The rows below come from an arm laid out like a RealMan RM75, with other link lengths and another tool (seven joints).
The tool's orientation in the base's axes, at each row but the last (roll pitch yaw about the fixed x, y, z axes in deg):
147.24, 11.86, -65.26
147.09, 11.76, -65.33
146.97, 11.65, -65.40
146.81, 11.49, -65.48
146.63, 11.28, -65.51
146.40, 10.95, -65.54
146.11, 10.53, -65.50
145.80, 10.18, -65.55
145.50, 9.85, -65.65
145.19, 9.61, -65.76
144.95, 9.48, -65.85
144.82, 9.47, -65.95
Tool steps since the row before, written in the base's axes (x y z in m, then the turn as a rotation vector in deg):
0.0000, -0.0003, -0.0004, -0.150, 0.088, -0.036
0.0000, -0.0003, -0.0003, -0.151, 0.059, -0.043
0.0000, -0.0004, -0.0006, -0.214, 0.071, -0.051
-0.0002, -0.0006, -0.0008, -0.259, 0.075, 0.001
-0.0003, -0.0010, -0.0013, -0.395, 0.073, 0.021
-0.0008, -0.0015, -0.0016, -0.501, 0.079, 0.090
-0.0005, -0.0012, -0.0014, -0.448, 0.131, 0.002
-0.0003, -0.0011, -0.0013, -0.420, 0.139, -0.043
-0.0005, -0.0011, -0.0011, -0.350, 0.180, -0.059
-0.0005, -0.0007, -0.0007, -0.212, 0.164, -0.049
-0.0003, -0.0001, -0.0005, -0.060, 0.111, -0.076
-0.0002, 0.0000, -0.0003, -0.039, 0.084, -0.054
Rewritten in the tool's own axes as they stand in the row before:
0.0003, -0.0001, 0.0004, -0.132, 0.049, 0.108
0.0003, 0.0000, 0.0003, -0.105, 0.059, 0.116
0.0005, -0.0001, 0.0005, -0.140, 0.094, 0.158
0.0006, 0.0000, 0.0008, -0.172, 0.153, 0.140
0.0010, 0.0000, 0.0013, -0.230, 0.261, 0.201
0.0013, 0.0004, 0.0019, -0.291, 0.372, 0.205
0.0011, 0.0001, 0.0015, -0.300, 0.263, 0.242
0.0011, 0.0000, 0.0013, -0.288, 0.215, 0.261
0.0010, 0.0002, 0.0013, -0.294, 0.139, 0.230
0.0005, 0.0003, 0.0009, -0.225, 0.053, 0.144
0.0001, 0.0000, 0.0006, -0.112, -0.047, 0.084
0.0000, 0.0000, 0.0004, -0.082, -0.038, 0.057

